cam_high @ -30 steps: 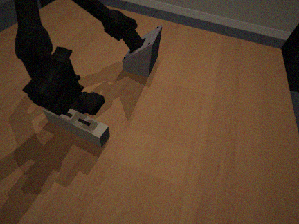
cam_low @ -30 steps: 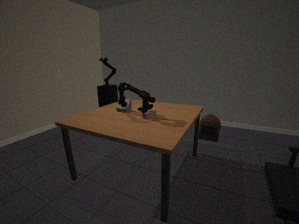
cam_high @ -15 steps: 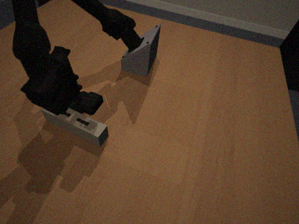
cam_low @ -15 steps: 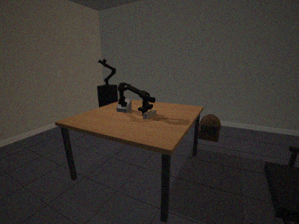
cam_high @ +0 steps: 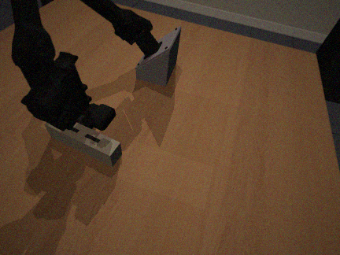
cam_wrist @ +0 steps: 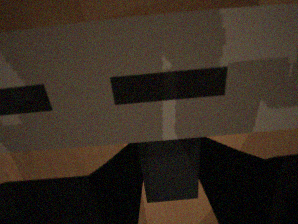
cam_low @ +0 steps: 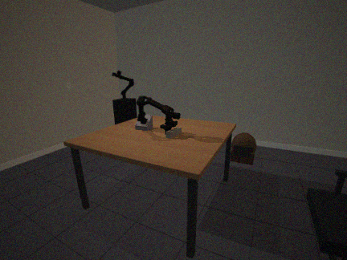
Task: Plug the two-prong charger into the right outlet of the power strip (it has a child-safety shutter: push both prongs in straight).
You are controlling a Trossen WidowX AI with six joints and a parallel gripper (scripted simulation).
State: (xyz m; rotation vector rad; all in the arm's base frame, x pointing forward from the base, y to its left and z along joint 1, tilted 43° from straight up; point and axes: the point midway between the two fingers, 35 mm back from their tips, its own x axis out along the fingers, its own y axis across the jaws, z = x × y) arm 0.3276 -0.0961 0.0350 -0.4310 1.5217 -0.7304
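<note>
Right now my gripper tip is 2 cm short of the charger and 1 cm below it.
</note>
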